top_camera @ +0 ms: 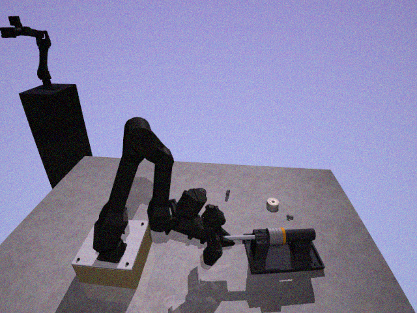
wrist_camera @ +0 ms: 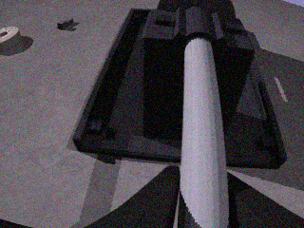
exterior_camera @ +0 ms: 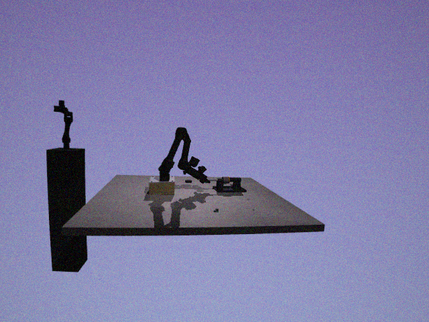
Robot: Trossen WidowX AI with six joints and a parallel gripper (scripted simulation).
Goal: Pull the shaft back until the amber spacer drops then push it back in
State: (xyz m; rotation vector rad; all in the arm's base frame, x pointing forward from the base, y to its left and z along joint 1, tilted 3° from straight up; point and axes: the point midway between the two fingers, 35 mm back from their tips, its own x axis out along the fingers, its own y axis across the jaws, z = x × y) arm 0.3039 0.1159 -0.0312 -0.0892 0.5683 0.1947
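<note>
My gripper tip is now 60 mm short of the grey shaft, 20 mm below it and 10 mm to the right of it. The rest, counted from my gripper tip: amber spacer (140 mm ahead, 30 mm to the left, 20 mm above); grey spacer (120 mm ahead, 20 mm to the left, 20 mm above); white ring (270 mm to the left, 140 mm ahead, 50 mm below).
</note>
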